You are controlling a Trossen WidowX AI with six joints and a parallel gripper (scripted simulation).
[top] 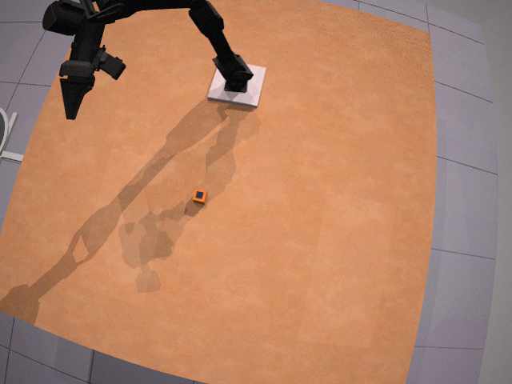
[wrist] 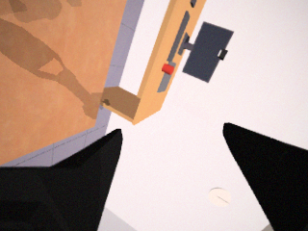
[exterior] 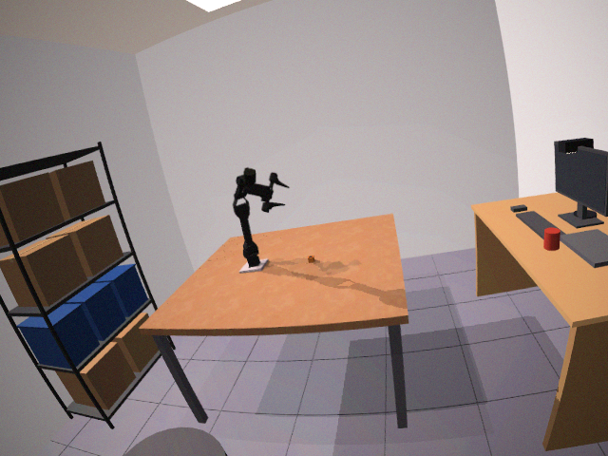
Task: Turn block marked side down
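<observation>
Now: gripper tip 10 mm short of the orange block, 220 mm to the right of it and 420 mm above it.
</observation>
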